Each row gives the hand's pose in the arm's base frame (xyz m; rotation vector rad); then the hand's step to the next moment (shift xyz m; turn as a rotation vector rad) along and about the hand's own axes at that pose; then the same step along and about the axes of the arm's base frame.
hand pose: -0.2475 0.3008 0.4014 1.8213 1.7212 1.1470
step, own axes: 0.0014 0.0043 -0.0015 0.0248 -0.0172 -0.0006
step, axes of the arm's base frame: 0.0015 0.0002 0.0045 -0.0136 0.0265 -0.0052
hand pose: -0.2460 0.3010 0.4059 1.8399 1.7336 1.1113
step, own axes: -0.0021 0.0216 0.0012 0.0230 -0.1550 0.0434
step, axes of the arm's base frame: 0.0153 -0.0054 0.0145 -0.0710 0.0585 -0.1341
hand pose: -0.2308 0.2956 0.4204 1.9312 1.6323 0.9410
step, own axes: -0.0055 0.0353 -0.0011 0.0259 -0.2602 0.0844
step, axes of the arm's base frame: 0.0226 -0.0128 0.0246 -0.1116 0.0870 -0.2355
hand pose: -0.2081 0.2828 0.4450 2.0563 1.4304 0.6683
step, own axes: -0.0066 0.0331 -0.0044 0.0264 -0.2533 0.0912
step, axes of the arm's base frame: 0.0174 -0.0151 0.0250 -0.1023 0.0844 -0.2358
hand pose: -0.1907 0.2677 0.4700 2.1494 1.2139 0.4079
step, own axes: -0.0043 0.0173 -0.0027 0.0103 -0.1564 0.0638
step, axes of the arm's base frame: 0.0076 -0.0092 0.0135 -0.0623 0.0442 -0.1510
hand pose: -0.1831 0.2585 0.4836 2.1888 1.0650 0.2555
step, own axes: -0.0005 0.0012 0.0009 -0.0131 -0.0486 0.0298
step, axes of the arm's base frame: 0.0008 -0.0013 0.0002 -0.0254 -0.0035 -0.0526
